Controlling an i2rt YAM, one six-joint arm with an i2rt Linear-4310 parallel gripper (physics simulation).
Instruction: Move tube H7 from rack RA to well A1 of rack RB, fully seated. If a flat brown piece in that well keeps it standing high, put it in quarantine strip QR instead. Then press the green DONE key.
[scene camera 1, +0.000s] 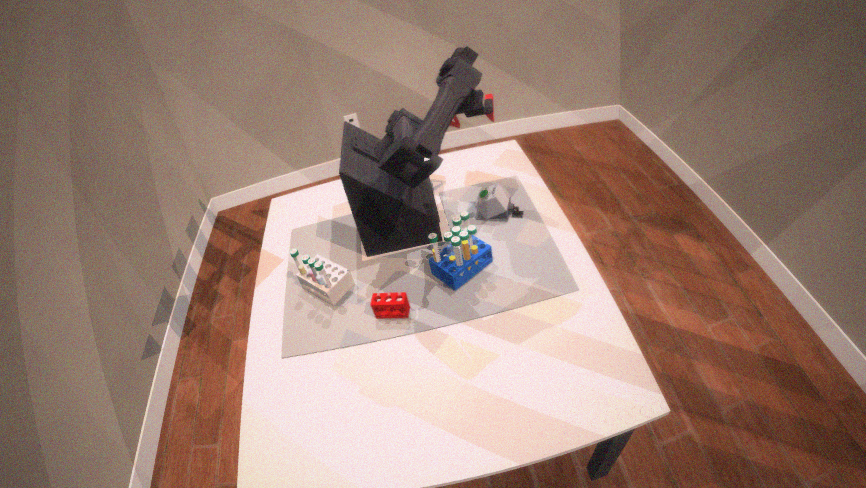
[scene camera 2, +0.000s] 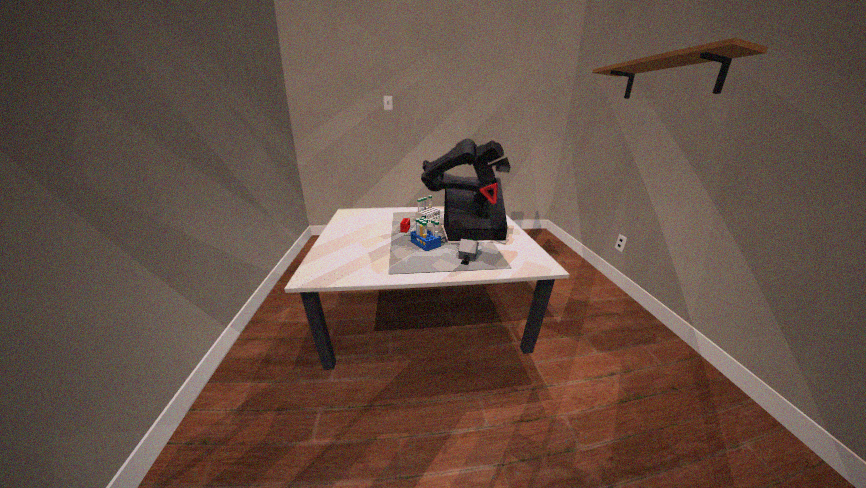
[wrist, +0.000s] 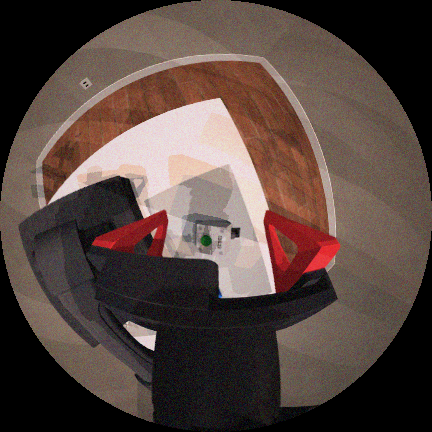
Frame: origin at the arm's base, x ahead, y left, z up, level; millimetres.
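Seen in the pictures: gripper, between the fingertips: (scene camera 1: 476, 123) (scene camera 2: 494, 202) (wrist: 215, 215); arm's base, origin of its link: (scene camera 2: 480, 197) (wrist: 75, 258).
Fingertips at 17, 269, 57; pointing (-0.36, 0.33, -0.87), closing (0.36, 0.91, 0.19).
Pixels of each thing's middle, then the offset from my fingertips to it, as dx, dy, dz. "spot": a spot on its surface instead. Level surfaces: height alone.
- green key, middle of its body: (wrist: 205, 240) (scene camera 1: 484, 194) +84, -19, -177
- grey box, middle of its body: (wrist: 213, 237) (scene camera 1: 492, 201) (scene camera 2: 469, 247) +93, +1, -199
- blue rack, middle of its body: (scene camera 1: 461, 260) (scene camera 2: 425, 239) +275, -125, -216
- white rack, middle of its body: (scene camera 1: 324, 279) (scene camera 2: 428, 214) +237, -473, -216
- small red rack, middle of its body: (scene camera 1: 390, 305) (scene camera 2: 405, 225) +371, -308, -216
- grey mat, height of its surface: dz -241
- white table, height of its surface: dz -244
- small black part, a spot on its surface: (scene camera 1: 516, 211) (wrist: 234, 234) spot: +122, +59, -229
My gripper (scene camera 1: 472, 115) (scene camera 2: 489, 192) (wrist: 215, 215) is open and empty, high above the table. In the wrist view, the green key (wrist: 206, 240) (scene camera 1: 483, 193) on the grey box (scene camera 1: 493, 207) (scene camera 2: 467, 248) shows between and below the red fingers. A blue rack (scene camera 1: 455, 277) (scene camera 2: 426, 242) holds several green-capped tubes and has yellow pieces in it. A white rack (scene camera 1: 334, 292) at the left in scene camera 1 holds several green-capped tubes. A small red rack (scene camera 1: 390, 307) (scene camera 2: 404, 225) has no tubes. Rack labels, tube H7 and the inside of well A1 are too small to tell.
The racks and the grey box stand on a grey mat (scene camera 1: 527, 275) (scene camera 2: 403, 263) on the white table (scene camera 1: 424, 412) (scene camera 2: 339, 266). The black arm base (scene camera 1: 393, 218) (scene camera 2: 475, 221) stands behind the mat. A small black part (scene camera 1: 516, 211) (wrist: 235, 232) sits beside the grey box.
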